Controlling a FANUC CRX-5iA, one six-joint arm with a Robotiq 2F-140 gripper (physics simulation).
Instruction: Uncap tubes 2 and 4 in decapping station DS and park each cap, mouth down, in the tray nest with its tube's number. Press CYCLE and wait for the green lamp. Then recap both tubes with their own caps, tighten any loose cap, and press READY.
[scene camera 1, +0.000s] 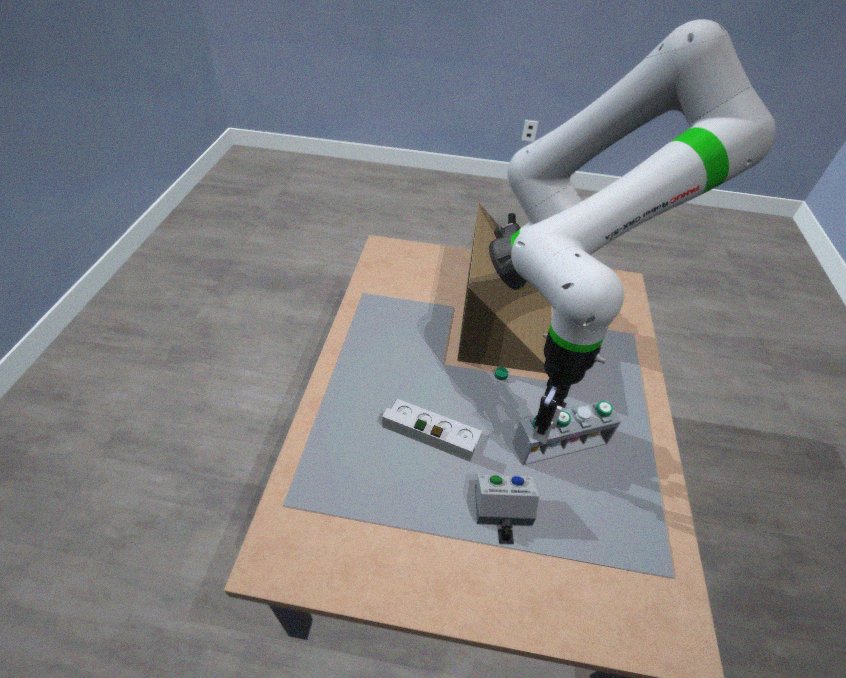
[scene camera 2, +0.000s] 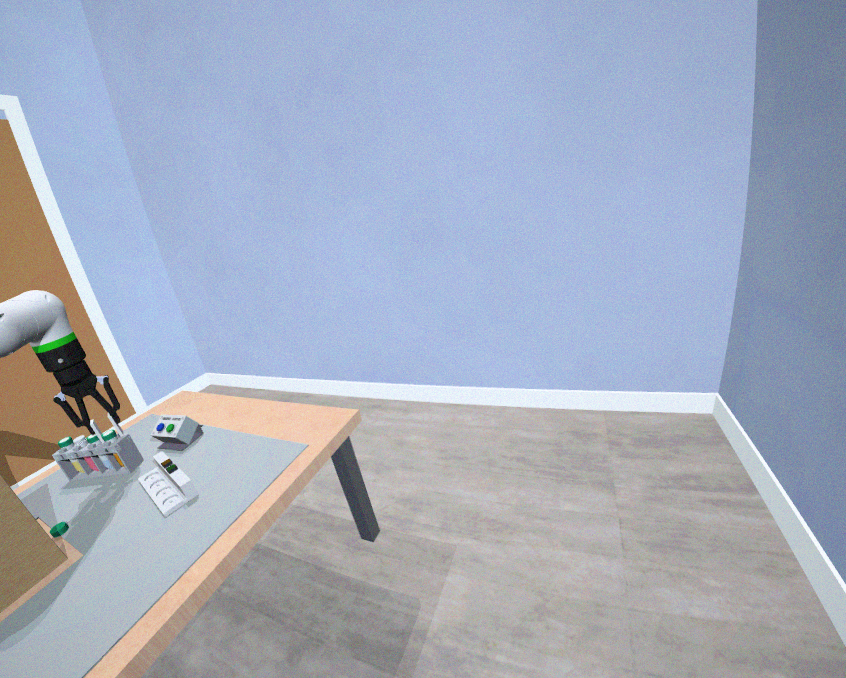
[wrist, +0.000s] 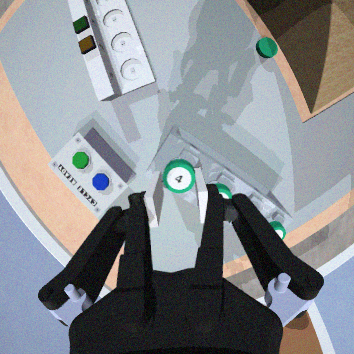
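Where they show: gripper, fingertip midpoint: (scene camera 1: 544, 432) (scene camera 2: 113, 438) (wrist: 177, 180); arm's base at its link origin: (scene camera 1: 505, 265).
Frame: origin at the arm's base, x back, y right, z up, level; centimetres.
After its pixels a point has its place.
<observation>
My gripper (scene camera 1: 542, 427) @(x -47.5, y -9.6, z -6.8 cm) (scene camera 2: 106, 430) @(x -47.5, y -9.6, z -6.8 cm) (wrist: 177, 180) @(x -47.5, y -9.6, z -6.8 cm) is partly open, its fingertips on either side of the green cap numbered 4 (wrist: 179, 177) @(x -46.4, y -8.5, z -4.2 cm), with gaps showing in the wrist view. That cap sits over the end position of rack DS (scene camera 1: 564, 452) @(x -46.1, y -16.5, z -16.0 cm) (scene camera 2: 132, 454) @(x -48.3, y -5.8, z -12.5 cm). Caps 3 (scene camera 1: 562, 418) @(x -45.0, y -13.2, z -4.3 cm) and 1 (scene camera 1: 604, 408) @(x -41.0, y -22.7, z -4.3 cm) (wrist: 278, 231) @(x -39.8, y -22.4, z -4.2 cm) are on their tubes. Tube 2 (scene camera 1: 583, 413) @(x -42.8, y -17.9, z -4.5 cm) shows a pale top without a green cap. A green cap (scene camera 1: 501, 372) @(x -25.3, y -1.6, z -15.0 cm) (scene camera 2: 59, 528) @(x -25.0, y -0.6, z -15.0 cm) (wrist: 267, 47) @(x -25.2, y -1.8, z -15.0 cm) lies on the mat, no number visible. The white tray (scene camera 1: 460, 447) @(x -50.6, y 7.8, z -12.1 cm) (wrist: 146, 81) @(x -44.6, y 3.5, z -15.3 cm) has bare nests; its green lamp (scene camera 1: 420, 424) @(x -46.5, y 17.2, z -11.1 cm) (wrist: 81, 24) @(x -46.3, y 16.7, z -11.1 cm) looks dark.
The button box (scene camera 1: 507, 505) @(x -63.5, y -2.3, z -10.2 cm) (scene camera 2: 185, 431) @(x -60.4, y 3.4, z -12.1 cm) has a green READY button (scene camera 1: 496, 479) @(x -58.6, y 0.1, z -9.3 cm) (wrist: 80, 160) @(x -58.2, y -0.1, z -9.5 cm) and a blue CYCLE button (scene camera 1: 517, 480) @(x -58.3, y -4.2, z -9.3 cm) (wrist: 100, 181) @(x -57.8, y -4.4, z -9.5 cm). It stands beside the rack and tray. A tall wooden enclosure (scene camera 1: 494, 331) @(x -21.9, y 2.1, z -3.7 cm) (scene camera 2: 24, 550) @(x -17.4, y 9.9, z -9.2 cm) stands behind the loose cap.
</observation>
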